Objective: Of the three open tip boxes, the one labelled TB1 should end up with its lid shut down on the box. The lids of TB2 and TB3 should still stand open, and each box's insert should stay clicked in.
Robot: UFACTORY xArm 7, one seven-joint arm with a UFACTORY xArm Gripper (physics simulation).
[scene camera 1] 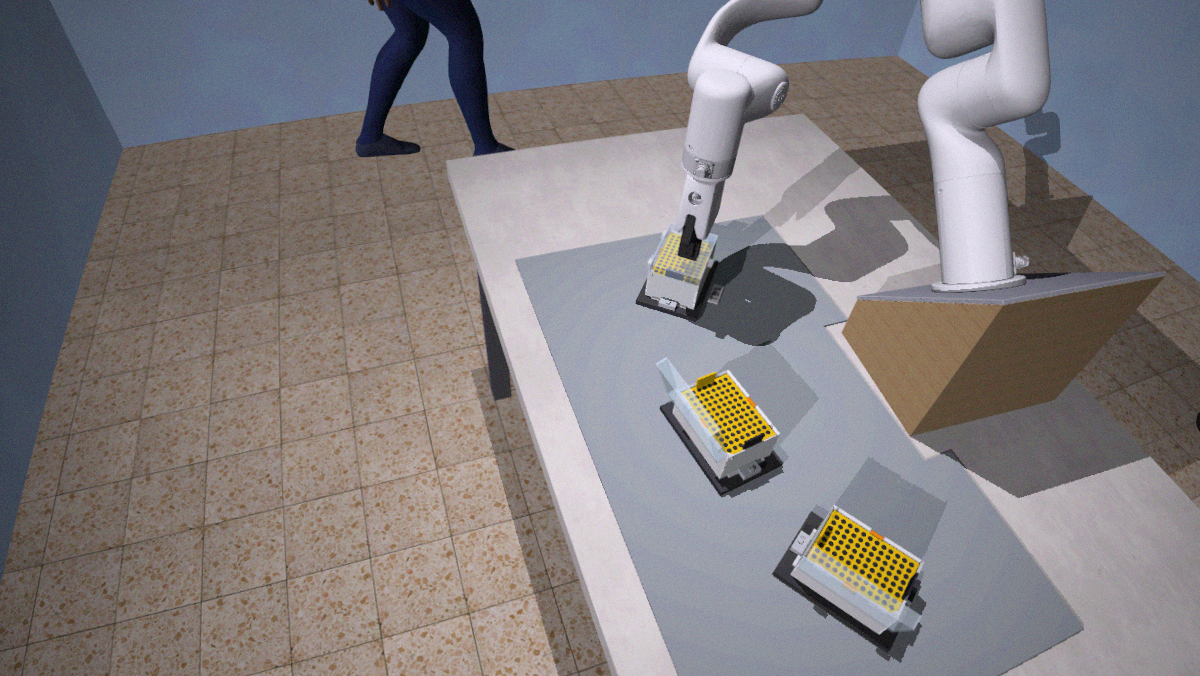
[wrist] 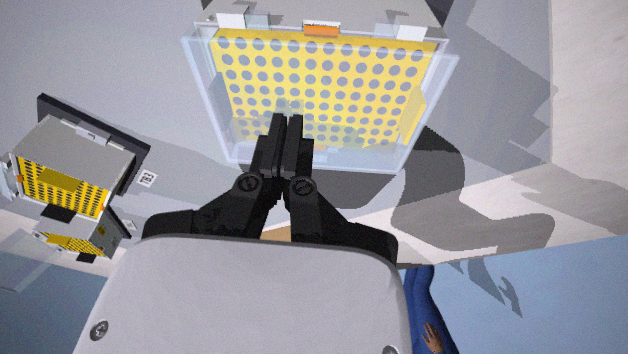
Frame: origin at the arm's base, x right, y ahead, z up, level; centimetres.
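Seen in the pictures: gripper, fingertip midpoint: (scene camera 1: 687, 256) (wrist: 289, 132); arm's base, origin of the base link: (scene camera 1: 977, 287).
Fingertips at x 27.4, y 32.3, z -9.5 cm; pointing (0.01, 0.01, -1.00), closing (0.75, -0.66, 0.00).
Offsets run from my fingertips to a thing's top centre. "spot": to the spot under its first point. Level surfaces: height alone.
The far tip box @(dx +0.9, dy -1.2, dz +0.1 cm) (scene camera 1: 671, 291) (wrist: 360, 11) stands under my gripper; its label is too small to read. Its clear lid @(spot: dx -2.1, dy +4.4, dz +0.0 cm) (wrist: 204, 100) lies over the yellow insert @(dx +1.7, dy -0.3, dz -0.2 cm) (wrist: 327, 80), which sits in the box; whether the lid is fully down I cannot tell. My gripper (scene camera 1: 688, 254) (wrist: 289, 132) is shut and empty, its tips at the lid's top near the front edge, seemingly touching. The middle box @(dx -28.7, dy +6.2, dz -1.1 cm) (scene camera 1: 728, 419) (wrist: 72, 150), beside the label TB3 @(spot: dx -27.9, dy +0.7, dz -7.5 cm) (wrist: 147, 178), has its lid @(spot: dx -26.8, dy +16.2, dz +6.5 cm) (scene camera 1: 669, 377) standing open. The near box @(dx -53.0, dy +1.7, dz -0.2 cm) (scene camera 1: 864, 562) (wrist: 75, 244) also has its clear lid (wrist: 31, 256) open. Both show yellow inserts seated.
The boxes stand on dark bases on a grey mat @(dz -7.7 cm) (scene camera 1: 587, 335) on the pale table @(dz -8.0 cm) (scene camera 1: 545, 180). The robot arm's wooden base block (scene camera 1: 990, 361) is at the right. A person's legs (scene camera 1: 470, 75) (wrist: 419, 290) show beyond the table.
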